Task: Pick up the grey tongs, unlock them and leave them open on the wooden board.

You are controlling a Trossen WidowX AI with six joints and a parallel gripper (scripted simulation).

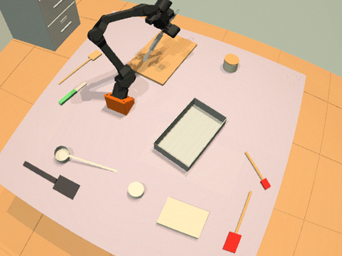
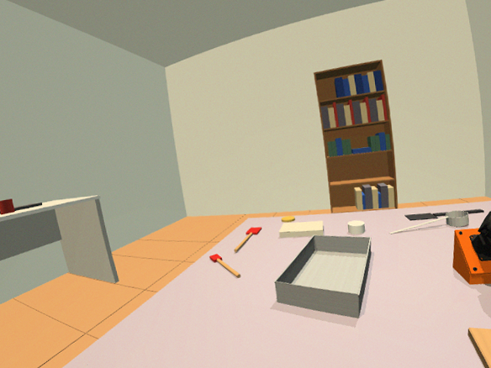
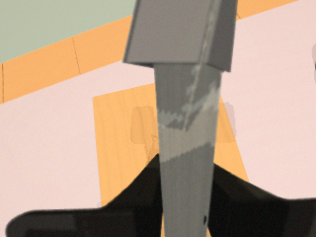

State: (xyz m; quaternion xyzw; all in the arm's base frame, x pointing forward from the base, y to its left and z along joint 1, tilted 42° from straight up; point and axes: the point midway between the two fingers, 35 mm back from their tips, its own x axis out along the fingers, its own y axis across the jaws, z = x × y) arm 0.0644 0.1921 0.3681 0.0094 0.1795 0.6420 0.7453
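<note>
Right now the wooden board is 180 mm below my gripper tip, 20 mm to the right of it and 20 mm behind it. Also, from my gripper tip: tongs arm: 70 mm to the right, 20 mm behind, 10 mm below; green-handled tool: 430 mm to the right, 340 mm behind, 180 mm below; roasting tin: 430 mm to the right, 310 mm ahead, 160 mm below.
</note>
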